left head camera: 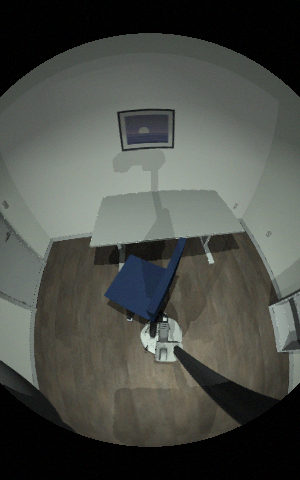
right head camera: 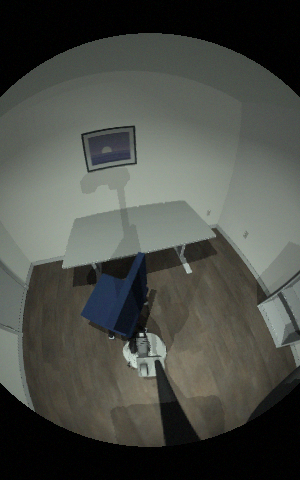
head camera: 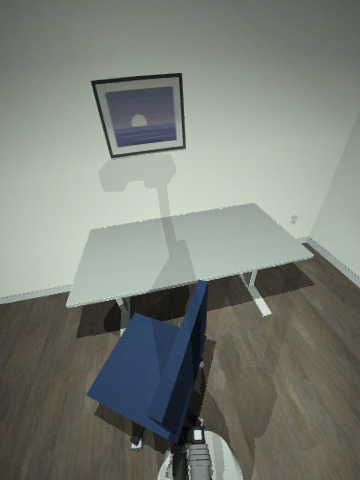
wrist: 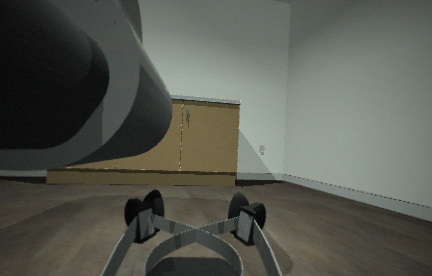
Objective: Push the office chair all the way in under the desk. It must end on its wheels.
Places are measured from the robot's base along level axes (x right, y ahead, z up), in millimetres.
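Pixels of known places: gripper, fingertip midpoint: (left head camera: 150,351) (right head camera: 134,367) (wrist: 196,207).
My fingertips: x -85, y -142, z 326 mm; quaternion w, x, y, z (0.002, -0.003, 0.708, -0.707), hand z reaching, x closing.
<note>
Ahead of a thing's pixels: the offset from my fingertips to its middle. "pt": to the spot under its first point. Level surfaces: height alone.
The blue office chair @(pt dx -258, dy +634, dz +117 mm) (head camera: 130,355) (left head camera: 131,282) (right head camera: 104,300) is upright in front of the white desk @(dz +368 mm) (head camera: 235,230) (left head camera: 125,215) (right head camera: 175,220). Its backrest is on the right and its seat points left and towards the desk. In the head view, the seat's far corner is near the desk's front edge, by the left leg, and the backrest top overlaps that edge. Parts of the wheeled base show below; most is hidden. My gripper (wrist: 196,207) is open and empty in the wrist view, facing away from the chair. My round base is close to the chair's near corner; contact is unclear.
The desk's right leg (head camera: 260,300) stands right of the chair. The desk is by the back wall, under a framed picture (head camera: 140,117). A white bookshelf @(pt dx +1734, dy +24, dz -260 mm) (left head camera: 276,322) (right head camera: 271,322) stands at the right wall. A wooden cabinet (wrist: 210,135) shows in the wrist view.
</note>
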